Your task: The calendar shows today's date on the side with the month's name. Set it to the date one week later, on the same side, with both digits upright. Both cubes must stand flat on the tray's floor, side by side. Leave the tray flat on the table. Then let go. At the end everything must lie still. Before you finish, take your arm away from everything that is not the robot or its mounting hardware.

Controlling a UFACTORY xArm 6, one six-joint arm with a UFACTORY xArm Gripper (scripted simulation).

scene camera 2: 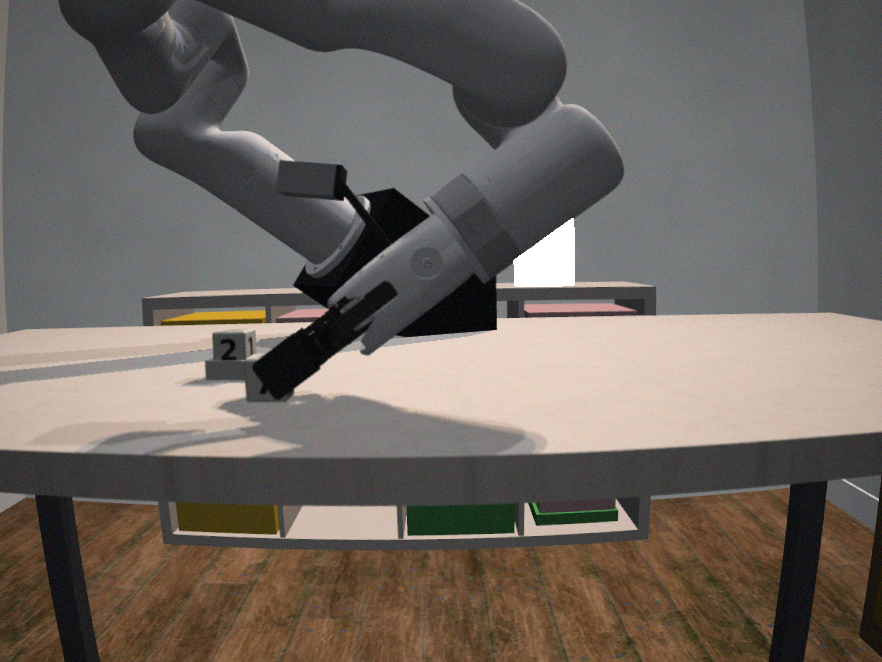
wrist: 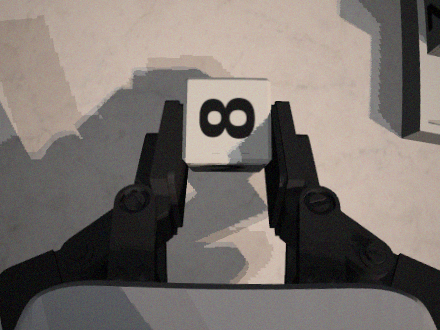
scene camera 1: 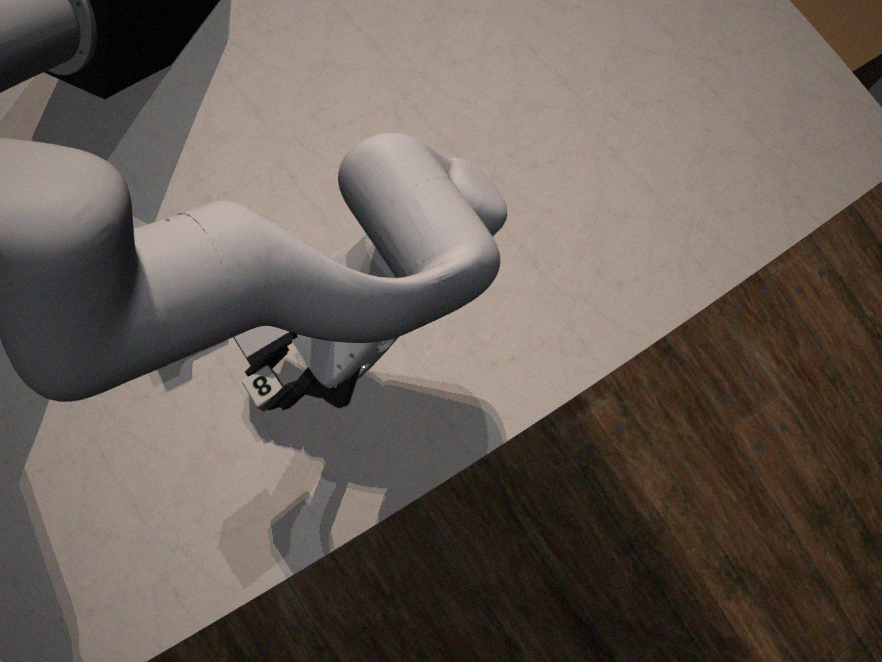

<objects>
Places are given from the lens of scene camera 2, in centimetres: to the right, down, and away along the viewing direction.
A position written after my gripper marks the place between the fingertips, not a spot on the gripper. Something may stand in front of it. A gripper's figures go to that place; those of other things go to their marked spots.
my gripper [scene camera 2: 269, 379]: -13, 4, 56
tray [scene camera 2: 214, 369]: -20, 3, 65
</objects>
